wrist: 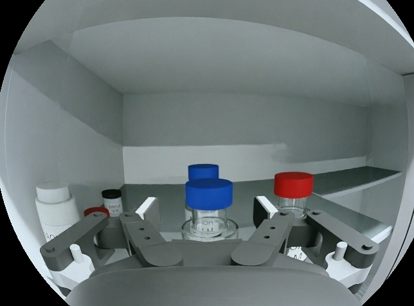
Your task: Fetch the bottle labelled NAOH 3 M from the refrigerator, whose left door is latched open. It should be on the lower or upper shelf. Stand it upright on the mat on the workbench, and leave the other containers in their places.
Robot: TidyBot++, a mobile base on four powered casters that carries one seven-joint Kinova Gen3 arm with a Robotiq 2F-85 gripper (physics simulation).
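The near clear glass bottle with a blue cap (209,194) stands upright on the refrigerator shelf (160,191), centred in the wrist view. Its shoulder and neck show below the cap, and its own label is hidden behind the gripper. My gripper (206,210) is open, with one finger on each side of the line to this bottle and a gap on both sides. Part of a label ending in 1 M shows through the glass, on a second blue-capped bottle (203,171) right behind. The mat and the workbench do not show.
A red-capped clear bottle (293,185) stands close outside the right finger. At the left stand a white bottle (56,210), a small black-capped jar (112,203) and a red-capped container (96,212) partly behind the gripper. The cabinet's side walls and ceiling surround the shelf.
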